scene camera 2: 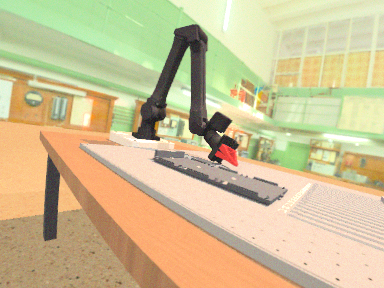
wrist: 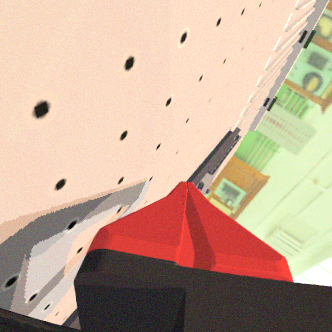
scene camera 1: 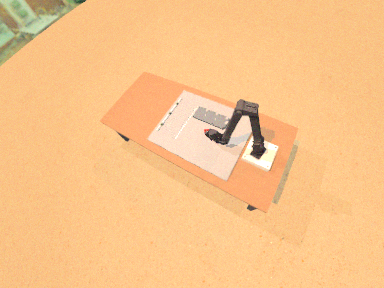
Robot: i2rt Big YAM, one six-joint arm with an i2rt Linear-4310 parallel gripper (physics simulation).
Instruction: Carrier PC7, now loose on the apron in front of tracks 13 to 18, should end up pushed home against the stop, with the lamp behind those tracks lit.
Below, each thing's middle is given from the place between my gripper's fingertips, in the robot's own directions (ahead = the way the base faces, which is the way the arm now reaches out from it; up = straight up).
I see the carrier PC7 (scene camera 2: pixel 259 190) 40 mm ahead of my hand and 140 mm to the right of it.
